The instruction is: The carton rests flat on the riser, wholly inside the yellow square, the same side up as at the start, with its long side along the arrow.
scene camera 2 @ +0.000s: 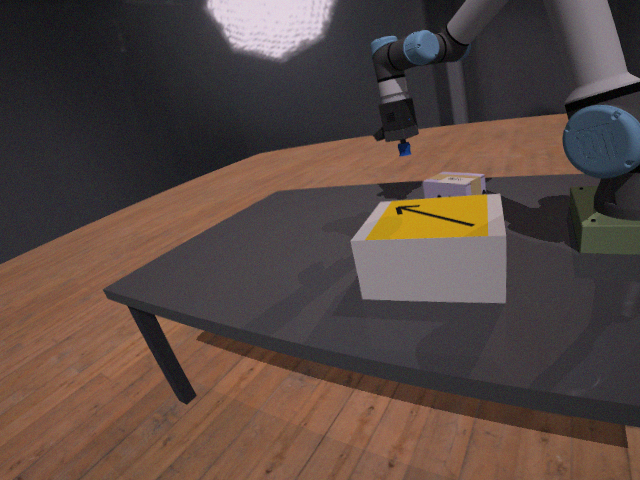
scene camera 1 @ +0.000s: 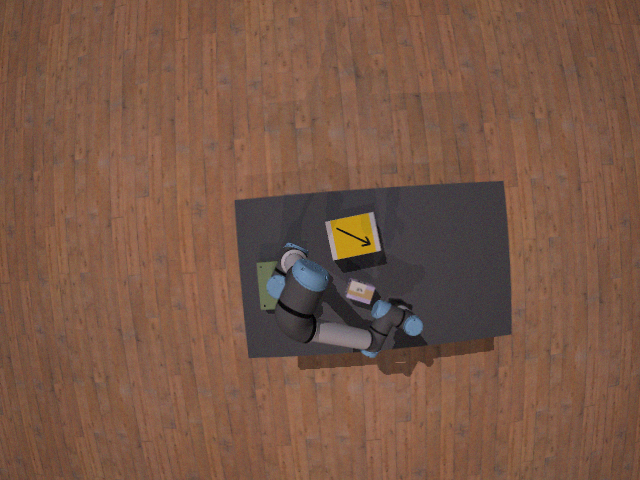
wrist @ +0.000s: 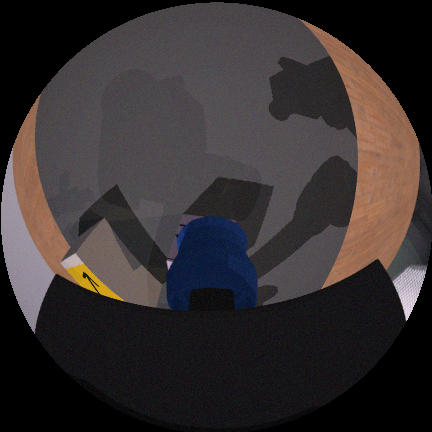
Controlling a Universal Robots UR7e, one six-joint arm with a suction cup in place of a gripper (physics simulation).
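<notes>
The carton [scene camera 1: 360,291] [scene camera 2: 447,189] [wrist: 175,243], lilac and tan with a pale label on top, lies flat on the table beside the riser. In the wrist view the cup hides much of it. The white riser [scene camera 1: 376,231] [scene camera 2: 434,268] [wrist: 121,257] bears the yellow square [scene camera 1: 346,248] [scene camera 2: 413,228] and its black arrow [scene camera 1: 353,236] [scene camera 2: 436,217]; no carton is on it. My gripper, a blue suction cup [scene camera 2: 404,149] [wrist: 212,232], hangs in the air above the table, apart from the carton, with nothing on it. The wrist hides the cup in scene camera 1.
The dark table [scene camera 1: 454,232] [scene camera 2: 232,263] bears everything. The green base plate [scene camera 1: 267,289] [scene camera 2: 610,238] is under the arm's base. The arm [scene camera 1: 341,334] reaches along the table edge on the carton's side of the riser.
</notes>
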